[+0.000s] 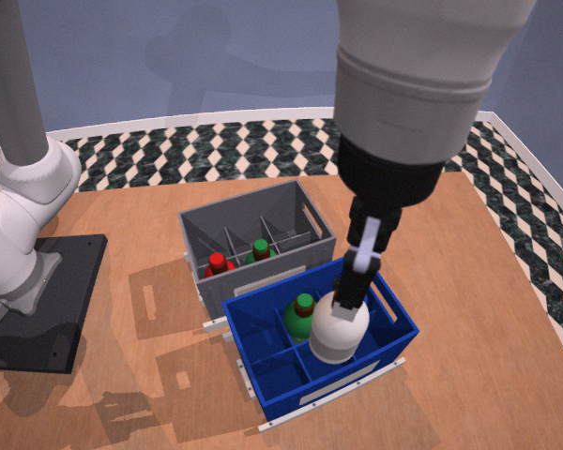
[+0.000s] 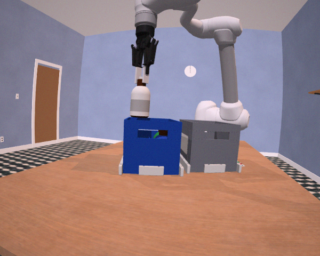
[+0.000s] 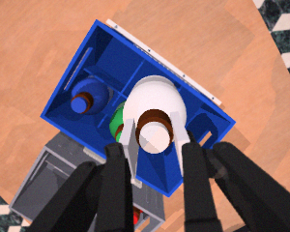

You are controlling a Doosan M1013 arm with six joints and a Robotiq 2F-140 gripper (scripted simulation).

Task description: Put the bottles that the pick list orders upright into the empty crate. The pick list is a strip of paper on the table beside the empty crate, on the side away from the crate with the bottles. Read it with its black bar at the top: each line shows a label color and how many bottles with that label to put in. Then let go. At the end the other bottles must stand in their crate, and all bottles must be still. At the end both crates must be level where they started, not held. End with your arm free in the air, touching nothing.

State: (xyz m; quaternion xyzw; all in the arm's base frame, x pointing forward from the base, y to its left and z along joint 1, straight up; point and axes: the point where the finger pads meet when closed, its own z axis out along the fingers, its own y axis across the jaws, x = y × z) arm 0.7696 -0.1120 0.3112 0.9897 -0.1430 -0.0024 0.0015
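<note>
Now: the white bottle 80 mm below my hand. The rest, counted from my hand: blue crate: 20 mm behind, 40 mm to the left, 260 mm below; then green bottle: 50 mm behind, 80 mm to the left, 260 mm below; then blue bottle: 40 mm ahead, 120 mm to the left, 260 mm below.
</note>
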